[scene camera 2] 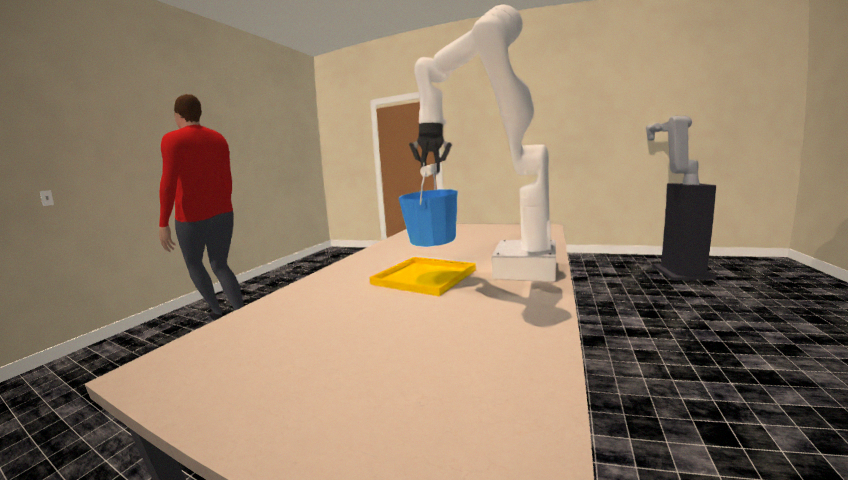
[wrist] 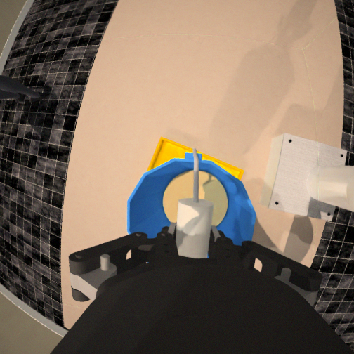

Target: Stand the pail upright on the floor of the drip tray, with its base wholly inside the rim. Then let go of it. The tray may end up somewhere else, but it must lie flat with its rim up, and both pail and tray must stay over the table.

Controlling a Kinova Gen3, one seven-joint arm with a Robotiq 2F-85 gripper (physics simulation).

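Where they show: gripper, fingertip midpoint: [scene camera 2: 430,175]; arm's base, origin of the base link: [scene camera 2: 535,247].
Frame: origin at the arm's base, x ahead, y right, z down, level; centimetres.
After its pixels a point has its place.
A blue pail [scene camera 2: 429,220] {x 32.3, y -13.8, z -12.2 cm} [wrist: 145,200] hangs nearly upright in the air by its wire handle, above the drip tray. My gripper [scene camera 2: 429,166] {x 32.9, y -4.9, z -25.3 cm} [wrist: 191,232] is shut on the white grip of the pail's handle. The yellow drip tray [scene camera 2: 404,287] {x 40.5, y -17.8, z 7.3 cm} [wrist: 156,152] lies flat on the table with its rim up, below the pail. A shadow falls on the tray's floor in the scene view. In the wrist view the pail hides much of the tray, with its far edge and a corner showing beyond the pail's rim.
The robot's base [scene camera 2: 523,264] {x 4.7, y -8.8, z 3.1 cm} [wrist: 295,175] stands on the table [scene camera 2: 357,368] {x 38.8, y -59.1, z 8.2 cm} [wrist: 150,75], to the right of the tray. A person in a red top [scene camera 2: 196,172] is on the floor beyond the table's left edge. Another small arm [scene camera 2: 678,145] stands on a dark pedestal at the back right.
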